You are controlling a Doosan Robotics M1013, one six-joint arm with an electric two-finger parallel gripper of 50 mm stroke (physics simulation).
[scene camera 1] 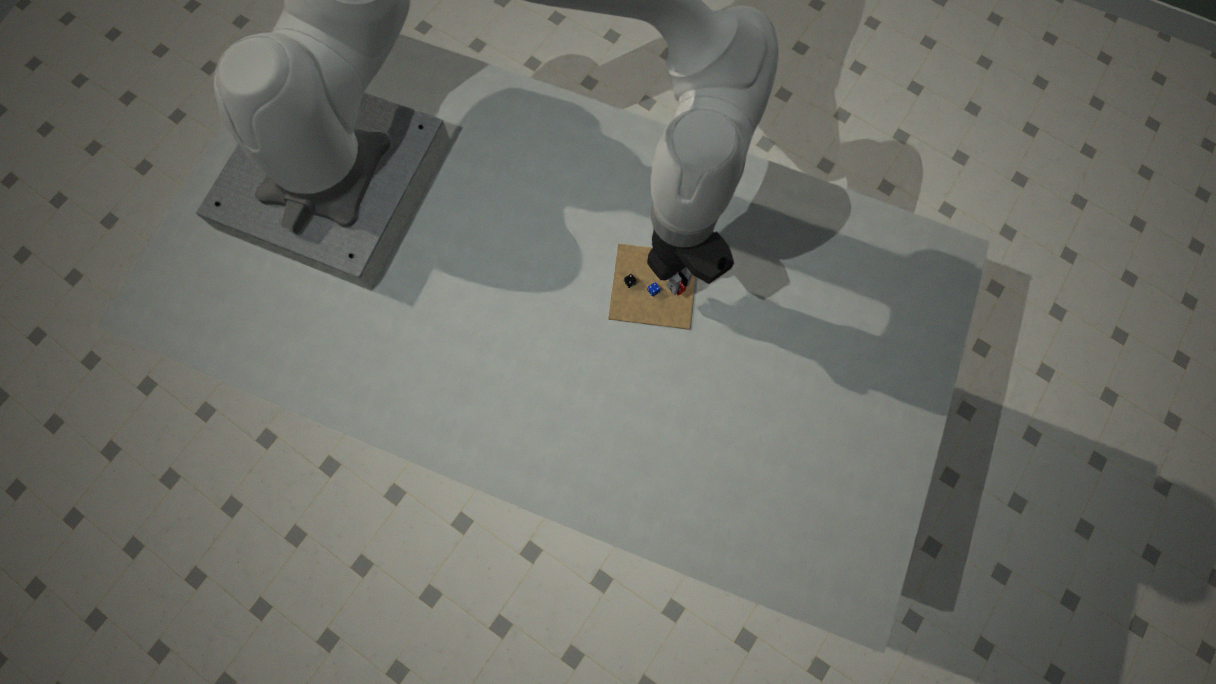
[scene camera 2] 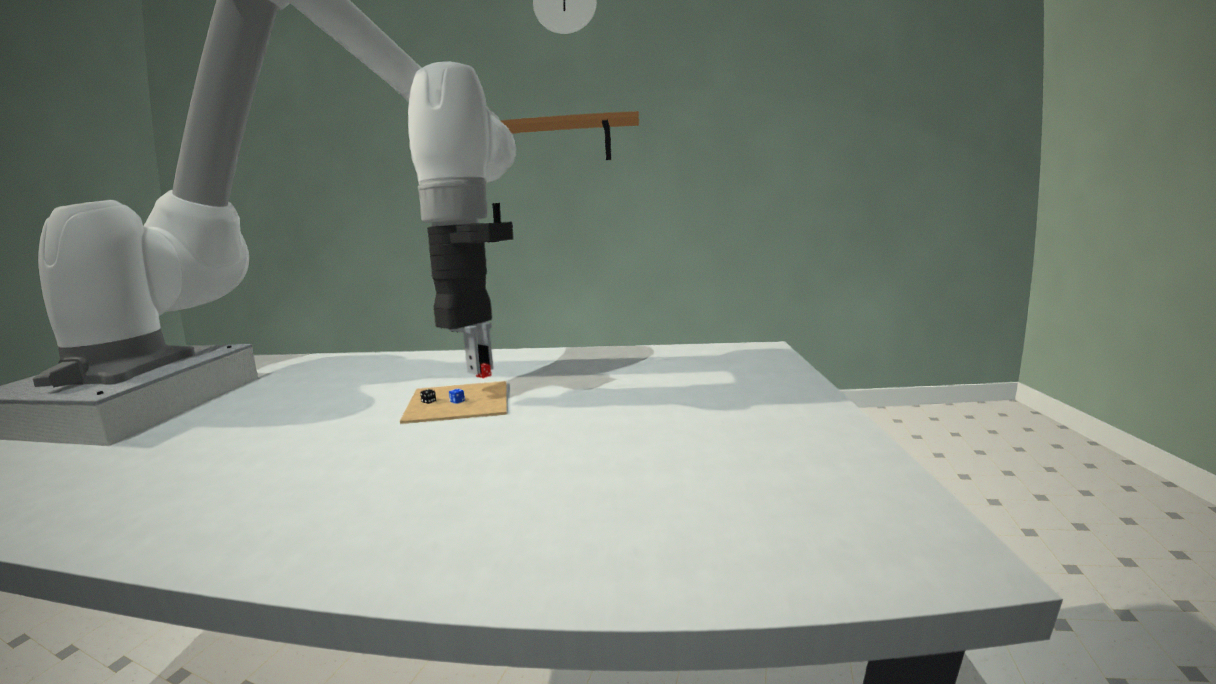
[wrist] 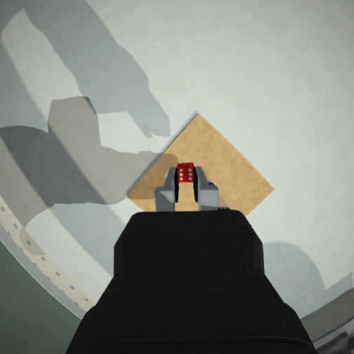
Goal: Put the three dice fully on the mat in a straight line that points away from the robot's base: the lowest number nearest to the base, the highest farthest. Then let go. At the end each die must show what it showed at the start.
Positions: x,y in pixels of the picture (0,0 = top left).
Labels:
gripper: scene camera 1; scene camera 2; wrist 185,177
tan mat: scene camera 1; scene camera 2; wrist 240,187
same spot on gripper: (scene camera 2: 476,354) = (scene camera 1: 677,289)
same spot on tan mat: (scene camera 1: 635,304) = (scene camera 2: 434,410)

